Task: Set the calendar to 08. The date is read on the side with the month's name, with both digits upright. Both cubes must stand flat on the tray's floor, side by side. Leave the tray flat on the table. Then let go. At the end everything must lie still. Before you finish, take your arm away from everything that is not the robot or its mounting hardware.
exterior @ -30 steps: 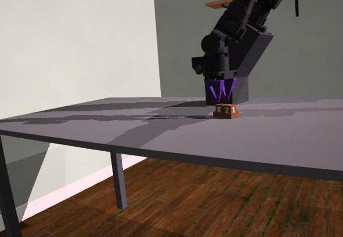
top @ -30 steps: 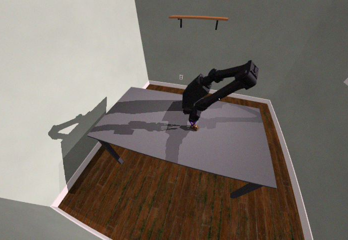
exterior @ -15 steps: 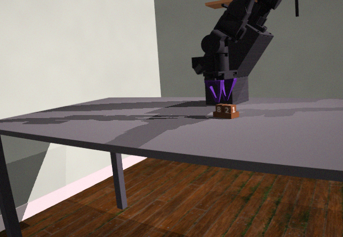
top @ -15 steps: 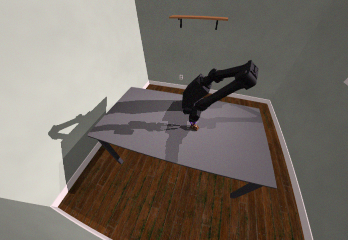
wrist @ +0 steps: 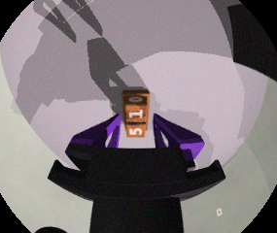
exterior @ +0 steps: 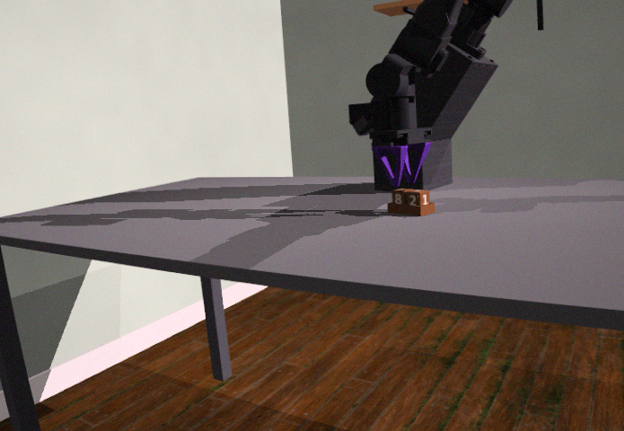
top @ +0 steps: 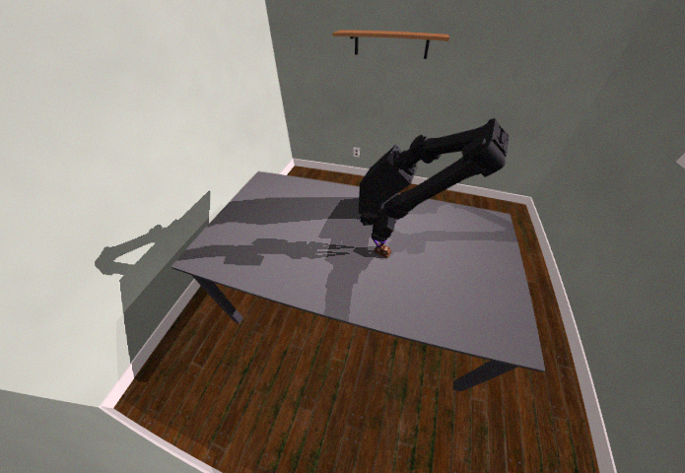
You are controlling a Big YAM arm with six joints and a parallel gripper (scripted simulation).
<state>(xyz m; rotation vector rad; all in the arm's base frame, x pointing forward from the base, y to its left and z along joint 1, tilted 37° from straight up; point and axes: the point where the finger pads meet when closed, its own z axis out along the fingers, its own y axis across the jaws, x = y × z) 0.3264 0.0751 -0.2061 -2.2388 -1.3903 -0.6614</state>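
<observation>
Right now the brown digit cube is 30 mm below my hand. From my hand the other things lie so: brown calendar tray (10 mm ahead, 20 mm to the left, 50 mm below).
</observation>
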